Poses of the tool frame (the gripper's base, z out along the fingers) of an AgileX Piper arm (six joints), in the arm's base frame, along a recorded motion.
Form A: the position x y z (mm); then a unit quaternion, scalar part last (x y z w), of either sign.
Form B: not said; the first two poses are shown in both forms.
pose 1, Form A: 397.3 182.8 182.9 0.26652 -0.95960 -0.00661 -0.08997
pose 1, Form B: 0.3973 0.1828 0.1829; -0.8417 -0.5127 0.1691; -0.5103 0.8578 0.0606; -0.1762 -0.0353 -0.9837
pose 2, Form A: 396.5 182.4 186.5 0.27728 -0.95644 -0.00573 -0.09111
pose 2, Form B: 0.3965 0.1824 0.1865; -0.8296 -0.5314 0.1711; -0.5294 0.8462 0.0615; -0.1775 -0.0396 -0.9833
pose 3, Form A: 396.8 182.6 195.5 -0.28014 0.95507 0.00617 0.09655
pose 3, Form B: 0.3968 0.1826 0.1955; -0.8244 -0.5363 0.1810; -0.5339 0.8430 0.0659; -0.1879 -0.0423 -0.9813
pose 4, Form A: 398.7 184.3 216.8 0.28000 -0.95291 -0.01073 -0.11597
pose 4, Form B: 0.3987 0.1843 0.2168; -0.8163 -0.5361 0.2150; -0.5311 0.8430 0.0854; -0.2270 -0.0445 -0.9729
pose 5, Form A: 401.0 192.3 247.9 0.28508 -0.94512 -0.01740 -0.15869
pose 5, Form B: 0.4010 0.1923 0.2479; -0.7871 -0.5444 0.2900; -0.5333 0.8369 0.1234; -0.3099 -0.0576 -0.9490
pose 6, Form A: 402.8 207.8 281.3 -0.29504 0.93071 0.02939 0.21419
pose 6, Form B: 0.4028 0.2078 0.2813; -0.7342 -0.5618 0.3814; -0.5366 0.8242 0.1811; -0.4160 -0.0717 -0.9065
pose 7, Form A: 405.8 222.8 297.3 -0.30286 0.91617 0.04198 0.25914
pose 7, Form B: 0.4058 0.2228 0.2973; -0.6822 -0.5767 0.4494; -0.5332 0.8130 0.2339; -0.5003 -0.0800 -0.8622
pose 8, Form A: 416.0 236.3 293.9 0.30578 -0.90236 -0.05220 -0.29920
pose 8, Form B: 0.4160 0.2363 0.2939; -0.6340 -0.5831 0.5080; -0.5206 0.8075 0.2772; -0.5719 -0.0888 -0.8155
